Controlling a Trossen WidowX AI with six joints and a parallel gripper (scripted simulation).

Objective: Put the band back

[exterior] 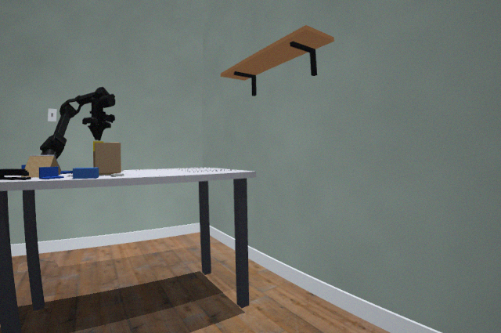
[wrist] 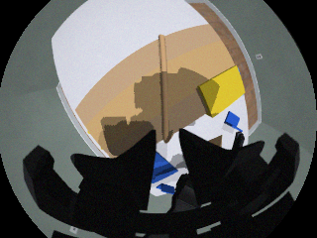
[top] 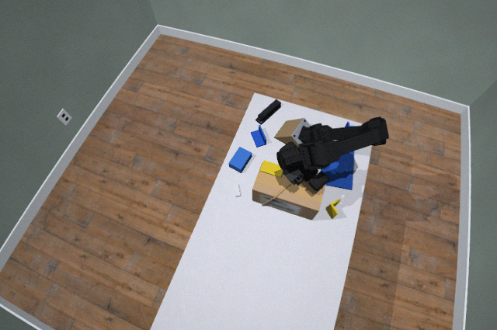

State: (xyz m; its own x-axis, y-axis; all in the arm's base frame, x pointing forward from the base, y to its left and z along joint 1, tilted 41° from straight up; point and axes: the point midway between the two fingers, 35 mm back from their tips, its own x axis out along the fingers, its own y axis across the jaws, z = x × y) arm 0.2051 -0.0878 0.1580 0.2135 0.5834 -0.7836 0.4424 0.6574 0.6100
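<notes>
The yellow corner guard is 100 mm to the right of my hand and 60 mm below it. The rest, counted from my hand: blue mat: 180 mm behind, 140 mm to the left, 200 mm below; then brown carton: 40 mm ahead, 20 mm to the right, 120 mm below; then small white piece: 90 mm ahead, 210 mm to the right, 190 mm below.
</notes>
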